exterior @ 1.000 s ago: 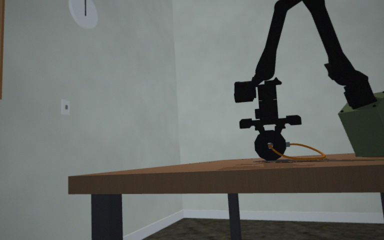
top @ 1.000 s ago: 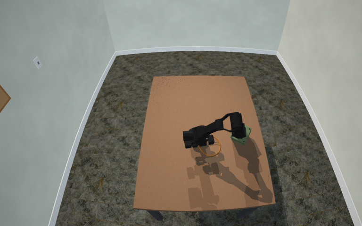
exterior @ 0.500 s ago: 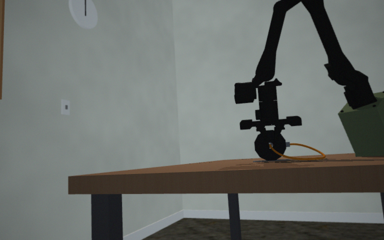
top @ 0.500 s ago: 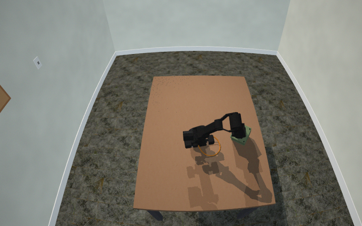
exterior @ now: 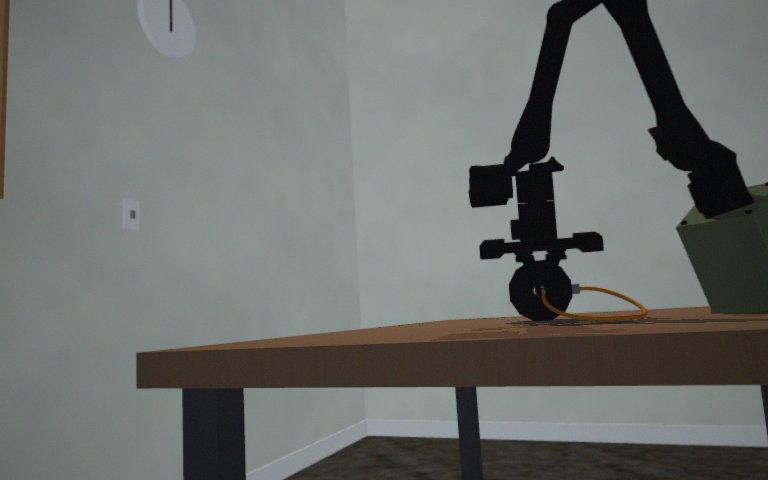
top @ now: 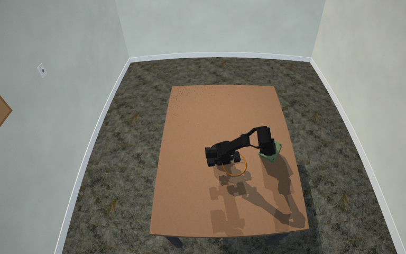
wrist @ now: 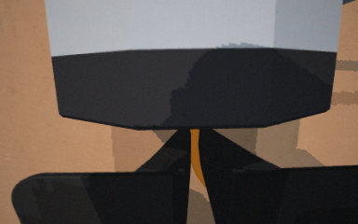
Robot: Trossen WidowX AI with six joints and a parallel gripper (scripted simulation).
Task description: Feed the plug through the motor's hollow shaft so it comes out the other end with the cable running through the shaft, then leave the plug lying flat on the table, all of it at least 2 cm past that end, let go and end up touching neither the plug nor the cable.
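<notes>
Now: the orange cable 50 mm to the right of my hand, 20 mm below it and 20 mm ahead of it. Also, from my hand: plug: 70 mm to the right, 20 mm below, 20 mm ahead; then grey stub: 90 mm to the right, 30 mm behind, 20 mm below.
</notes>
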